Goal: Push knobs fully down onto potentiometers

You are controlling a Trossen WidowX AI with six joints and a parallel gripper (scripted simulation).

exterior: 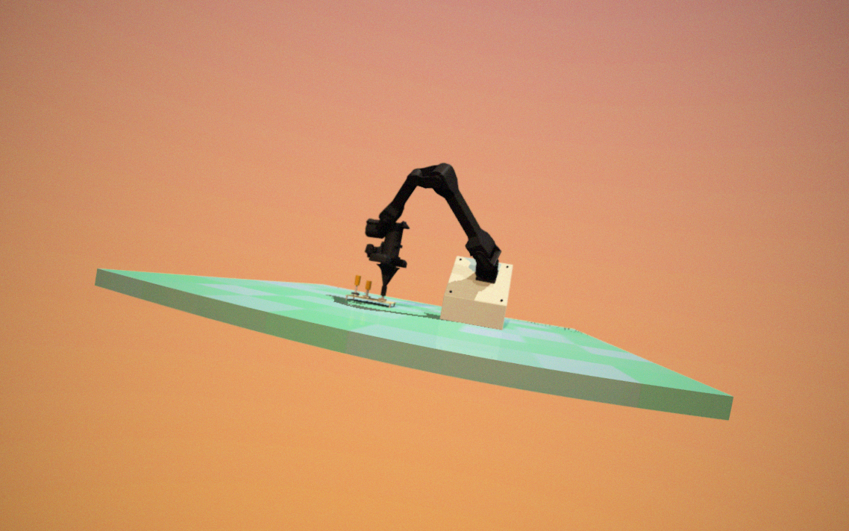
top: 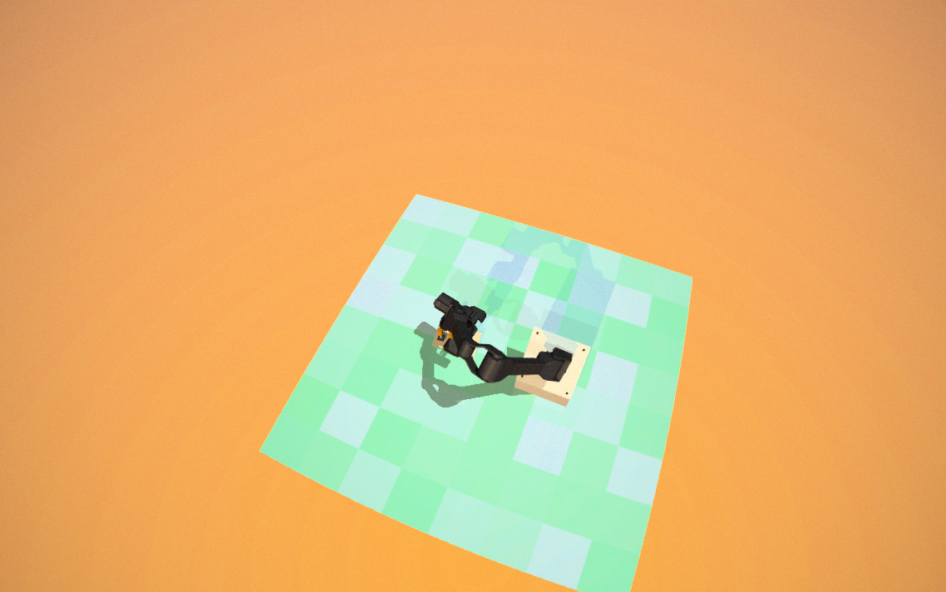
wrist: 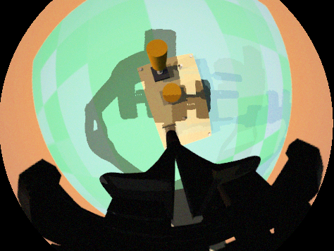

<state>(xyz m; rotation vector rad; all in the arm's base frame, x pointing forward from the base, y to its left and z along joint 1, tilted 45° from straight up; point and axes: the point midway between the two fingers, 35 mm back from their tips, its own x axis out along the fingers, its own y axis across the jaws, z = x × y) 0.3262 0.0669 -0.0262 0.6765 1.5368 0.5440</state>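
Now: gripper tip 20 mm above the black knob. Also, from my gripper tip: orange knob: 100 mm ahead.
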